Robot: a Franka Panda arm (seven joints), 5 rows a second.
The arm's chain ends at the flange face. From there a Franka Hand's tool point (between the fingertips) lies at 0.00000 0.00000 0.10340 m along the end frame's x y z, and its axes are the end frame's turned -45 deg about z.
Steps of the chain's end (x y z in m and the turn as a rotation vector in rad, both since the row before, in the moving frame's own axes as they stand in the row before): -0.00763, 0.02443, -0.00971, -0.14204, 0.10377, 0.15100; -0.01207, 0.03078, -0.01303, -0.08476, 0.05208, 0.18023; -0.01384, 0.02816, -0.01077, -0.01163, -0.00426, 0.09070; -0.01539, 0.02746, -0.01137, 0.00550, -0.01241, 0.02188; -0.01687, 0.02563, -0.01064, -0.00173, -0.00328, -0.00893
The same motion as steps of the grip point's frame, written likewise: -0.02679, 0.02948, -0.01130, -0.17381, -0.02706, 0.15100; -0.03357, 0.02295, -0.01354, -0.09676, -0.02311, 0.18023; -0.03088, 0.01061, -0.01078, -0.00521, -0.01124, 0.09070; -0.03079, 0.00722, -0.01138, 0.01266, -0.00489, 0.02188; -0.03042, 0.00608, -0.01064, 0.00110, -0.00354, -0.00893
